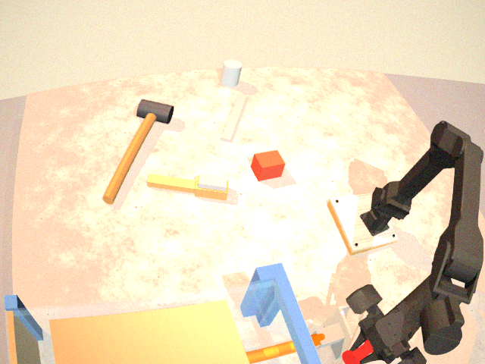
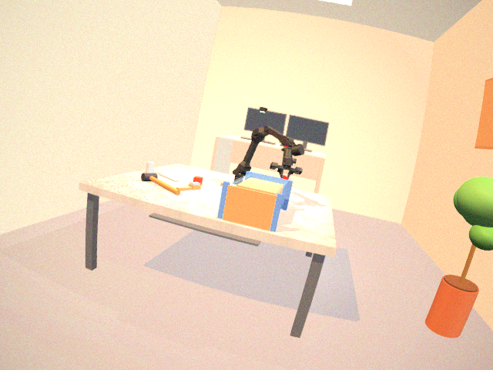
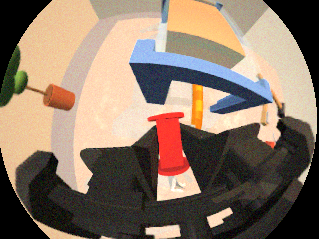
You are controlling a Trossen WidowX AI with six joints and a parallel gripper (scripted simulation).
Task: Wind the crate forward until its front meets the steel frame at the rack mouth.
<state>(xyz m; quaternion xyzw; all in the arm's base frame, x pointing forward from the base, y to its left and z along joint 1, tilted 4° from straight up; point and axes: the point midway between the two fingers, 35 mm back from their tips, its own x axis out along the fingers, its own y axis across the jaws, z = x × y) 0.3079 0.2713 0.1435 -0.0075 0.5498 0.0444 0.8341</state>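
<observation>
The crank handle lies 50 mm behind my gripper tip, 20 mm to the right of it and 30 mm below it. From my gripper tip the other things lie so: yellow hand tool: 40 mm ahead, 530 mm to the right, 120 mm below; hand winch: 110 mm behind, 70 mm to the right, 100 mm below; red knob: 20 mm behind.
</observation>
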